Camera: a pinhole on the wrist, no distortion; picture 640 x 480 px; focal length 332.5 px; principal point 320.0 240.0 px. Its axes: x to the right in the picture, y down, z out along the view. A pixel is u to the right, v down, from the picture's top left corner.
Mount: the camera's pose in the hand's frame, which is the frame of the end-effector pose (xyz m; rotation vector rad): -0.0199 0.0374 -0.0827 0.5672 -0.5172 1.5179
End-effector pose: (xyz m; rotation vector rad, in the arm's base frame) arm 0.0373 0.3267 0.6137 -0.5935 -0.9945 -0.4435
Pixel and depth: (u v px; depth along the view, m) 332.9 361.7 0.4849
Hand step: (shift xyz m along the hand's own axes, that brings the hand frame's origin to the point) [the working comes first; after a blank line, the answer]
In the camera's frame: 0.0188 0.1775 0.4849

-0.1805 -0.2616 0.3069
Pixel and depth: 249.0 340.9 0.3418
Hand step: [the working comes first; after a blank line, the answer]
In the camera's frame: -0.0730 0.1037 0.3418

-0.1114 -0.2392 0.1364
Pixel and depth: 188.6 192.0 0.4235
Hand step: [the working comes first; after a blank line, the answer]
In the camera's frame: -0.1674 -0.0611 0.4235

0.0566 -0.3598 0.1352
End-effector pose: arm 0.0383 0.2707 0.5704 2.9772 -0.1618 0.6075
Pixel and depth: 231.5 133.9 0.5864
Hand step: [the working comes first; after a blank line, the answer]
In the camera's frame: -0.1561 -0.1871 0.5864

0.1881 -0.4517 0.2647
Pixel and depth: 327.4 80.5 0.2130
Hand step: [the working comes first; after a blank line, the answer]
In the camera's frame: 0.0047 -0.1022 0.2130

0.0896 -0.0921 0.0819
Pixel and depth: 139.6 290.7 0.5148
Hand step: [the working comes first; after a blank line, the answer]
In the camera's frame: -0.2793 0.0785 0.5148

-0.0793 -0.5078 0.1374
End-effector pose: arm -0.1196 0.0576 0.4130 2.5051 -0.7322 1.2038
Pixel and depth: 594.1 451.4 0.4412
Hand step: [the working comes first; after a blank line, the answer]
In the camera's frame: 0.3637 0.2805 0.4412

-0.2864 0.0293 0.4957
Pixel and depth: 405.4 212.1 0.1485
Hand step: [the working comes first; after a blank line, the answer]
In the camera's frame: 0.0381 -0.0125 0.1485

-0.0025 -0.0275 0.0557
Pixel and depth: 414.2 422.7 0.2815
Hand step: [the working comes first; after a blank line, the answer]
In the camera's frame: 0.0798 0.1547 0.2815

-0.1650 -0.0845 0.1886
